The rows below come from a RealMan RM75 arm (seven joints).
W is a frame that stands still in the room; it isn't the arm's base.
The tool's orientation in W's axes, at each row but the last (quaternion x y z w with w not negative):
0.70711 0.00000 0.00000 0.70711
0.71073 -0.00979 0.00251 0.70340
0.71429 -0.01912 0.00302 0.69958
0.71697 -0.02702 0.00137 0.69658
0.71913 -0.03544 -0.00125 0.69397
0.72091 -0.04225 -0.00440 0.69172
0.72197 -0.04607 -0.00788 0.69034
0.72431 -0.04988 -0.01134 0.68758
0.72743 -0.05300 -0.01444 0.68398
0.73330 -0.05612 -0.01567 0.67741
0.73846 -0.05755 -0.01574 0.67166
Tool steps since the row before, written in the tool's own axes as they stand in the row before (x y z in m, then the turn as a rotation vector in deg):
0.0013 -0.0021 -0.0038 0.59 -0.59 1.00
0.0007 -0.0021 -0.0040 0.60 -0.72 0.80
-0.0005 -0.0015 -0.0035 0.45 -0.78 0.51
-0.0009 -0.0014 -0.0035 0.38 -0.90 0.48
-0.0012 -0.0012 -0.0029 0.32 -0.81 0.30
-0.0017 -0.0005 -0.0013 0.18 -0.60 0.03
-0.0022 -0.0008 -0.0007 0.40 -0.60 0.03
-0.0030 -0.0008 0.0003 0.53 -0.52 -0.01
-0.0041 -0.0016 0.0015 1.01 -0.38 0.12
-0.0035 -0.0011 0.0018 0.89 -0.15 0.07
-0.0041 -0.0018 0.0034 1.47 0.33 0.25
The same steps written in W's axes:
0.0013 0.0038 -0.0021 0.59 -1.00 -0.59
0.0008 0.0040 -0.0020 0.60 -0.80 -0.72
-0.0004 0.0035 -0.0014 0.46 -0.50 -0.78
-0.0007 0.0036 -0.0013 0.40 -0.47 -0.90
-0.0010 0.0030 -0.0011 0.34 -0.29 -0.80
-0.0016 0.0014 -0.0005 0.21 -0.02 -0.59
-0.0021 0.0009 -0.0009 0.43 -0.04 -0.58
-0.0030 0.0000 -0.0010 0.56 -0.01 -0.49
-0.0041 -0.0010 -0.0019 1.01 -0.19 -0.33
-0.0036 -0.0013 -0.0014 0.89 -0.15 -0.11
-0.0043 -0.0028 -0.0023 1.41 -0.43 0.38

